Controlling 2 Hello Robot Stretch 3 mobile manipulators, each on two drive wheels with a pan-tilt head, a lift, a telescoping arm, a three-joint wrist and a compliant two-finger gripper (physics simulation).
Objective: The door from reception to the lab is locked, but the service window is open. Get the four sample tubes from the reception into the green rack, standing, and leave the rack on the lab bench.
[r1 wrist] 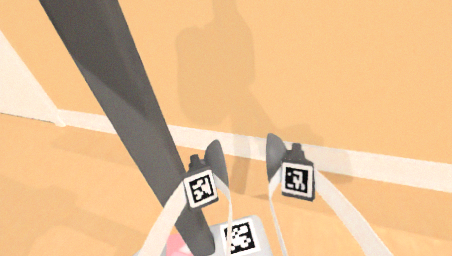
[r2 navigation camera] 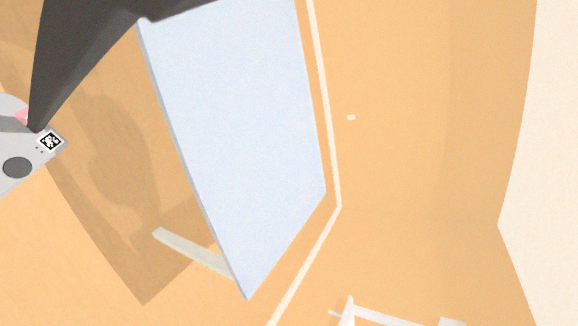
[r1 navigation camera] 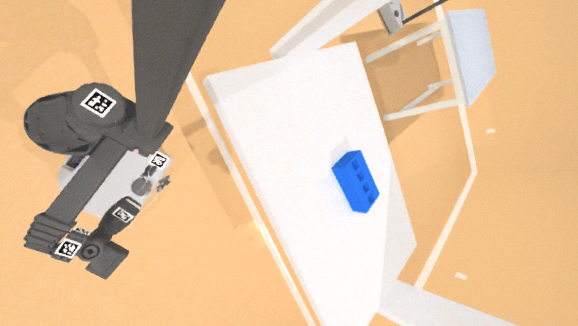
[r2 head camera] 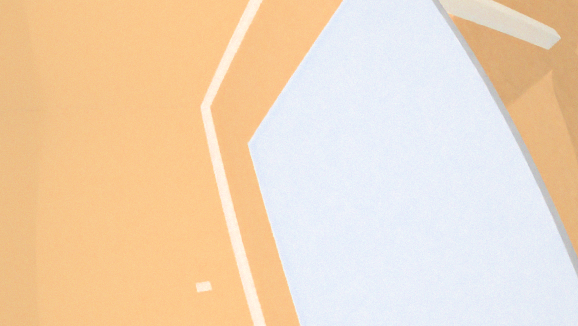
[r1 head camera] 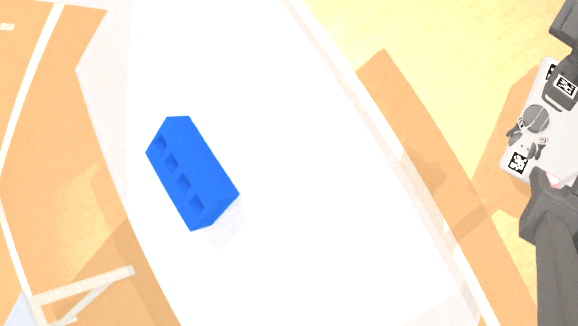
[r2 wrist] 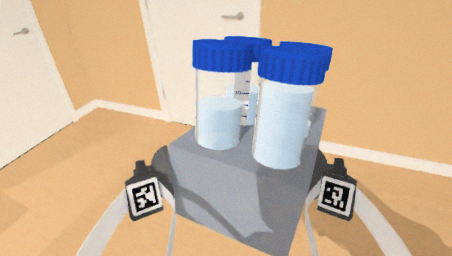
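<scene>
The r1 gripper point(r1 head camera: 523, 141) point(r1 wrist: 245, 156) is open, its fingers a moderate gap apart with nothing between them. It hangs over r1's own base. The r2 gripper point(r2 wrist: 243, 167) is shut on a grey block point(r2 wrist: 225, 182), which is slightly tilted in the r2 wrist view. Sample tubes with blue caps stand in the block: one at front left point(r2 wrist: 218, 120), one at front right point(r2 wrist: 280, 122), and two behind, partly hidden. A blue rack point(r1 head camera: 200, 165) point(r1 navigation camera: 352, 182) with a row of square holes stands on a white surface point(r1 head camera: 310, 200) point(r1 navigation camera: 295, 120). The green rack does not show in these views.
A light-blue table point(r1 navigation camera: 472, 55) point(r2 head camera: 400, 175) point(r2 navigation camera: 235, 125) stands beside r2. Part of a robot base point(r1 navigation camera: 391, 17) shows beyond the white surface. White panels point(r1 navigation camera: 325, 30) point(r1 navigation camera: 440, 302) flank that surface. A white door point(r2 wrist: 200, 75) shows behind the tubes.
</scene>
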